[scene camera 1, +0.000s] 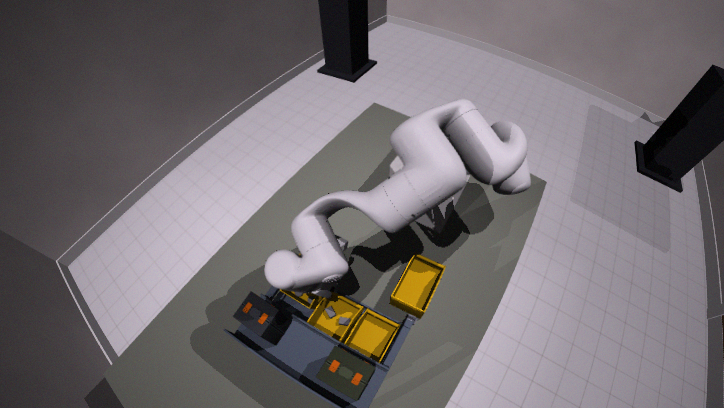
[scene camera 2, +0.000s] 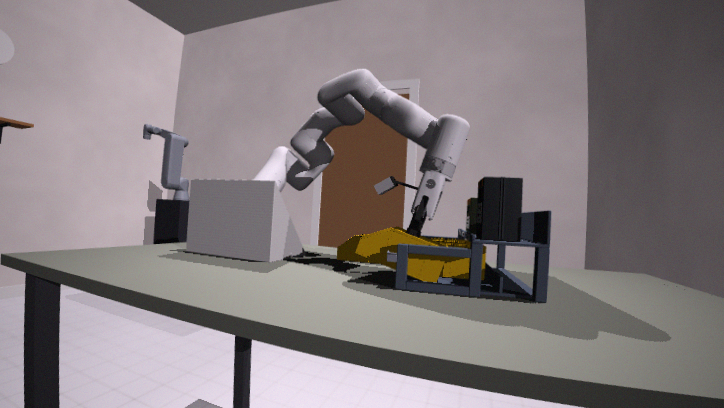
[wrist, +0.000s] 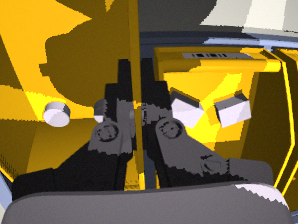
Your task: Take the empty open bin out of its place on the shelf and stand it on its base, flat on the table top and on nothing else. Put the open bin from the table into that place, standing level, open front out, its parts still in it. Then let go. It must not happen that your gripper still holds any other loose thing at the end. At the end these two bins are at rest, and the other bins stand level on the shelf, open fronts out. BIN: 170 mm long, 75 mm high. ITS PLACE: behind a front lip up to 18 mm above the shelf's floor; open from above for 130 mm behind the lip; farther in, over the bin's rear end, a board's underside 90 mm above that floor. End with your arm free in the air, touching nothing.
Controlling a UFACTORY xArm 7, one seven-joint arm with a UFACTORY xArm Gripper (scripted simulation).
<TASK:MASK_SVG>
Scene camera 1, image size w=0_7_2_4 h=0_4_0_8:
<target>yellow bin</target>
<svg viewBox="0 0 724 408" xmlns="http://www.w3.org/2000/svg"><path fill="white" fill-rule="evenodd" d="M415 252L395 287L389 304L421 319L446 266Z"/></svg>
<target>yellow bin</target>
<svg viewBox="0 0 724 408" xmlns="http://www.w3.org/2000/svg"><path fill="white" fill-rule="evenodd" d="M366 310L355 324L344 344L359 350L365 356L381 363L399 326L397 323L371 310Z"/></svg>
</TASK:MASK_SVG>
